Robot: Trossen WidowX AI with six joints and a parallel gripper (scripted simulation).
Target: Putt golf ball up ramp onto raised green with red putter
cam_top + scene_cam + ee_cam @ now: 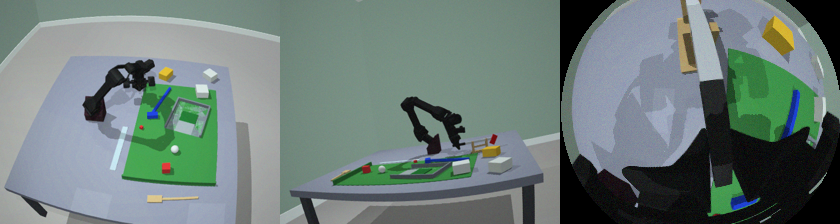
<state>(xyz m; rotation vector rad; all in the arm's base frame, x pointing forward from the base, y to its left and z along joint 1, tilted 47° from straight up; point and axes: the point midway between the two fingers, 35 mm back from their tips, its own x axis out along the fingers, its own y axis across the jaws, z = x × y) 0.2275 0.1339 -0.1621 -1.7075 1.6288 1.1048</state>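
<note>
My gripper tip is 5 cm short of the small red cube, 28 cm to the left of it and 3 cm above it. Round my gripper tip: blue putter: 14 cm ahead, 8 cm to the right, 2 cm below; then yellow block: 15 cm ahead, 20 cm to the left, 2 cm below; then small wooden rack: 3 cm behind, 13 cm to the left.
</note>
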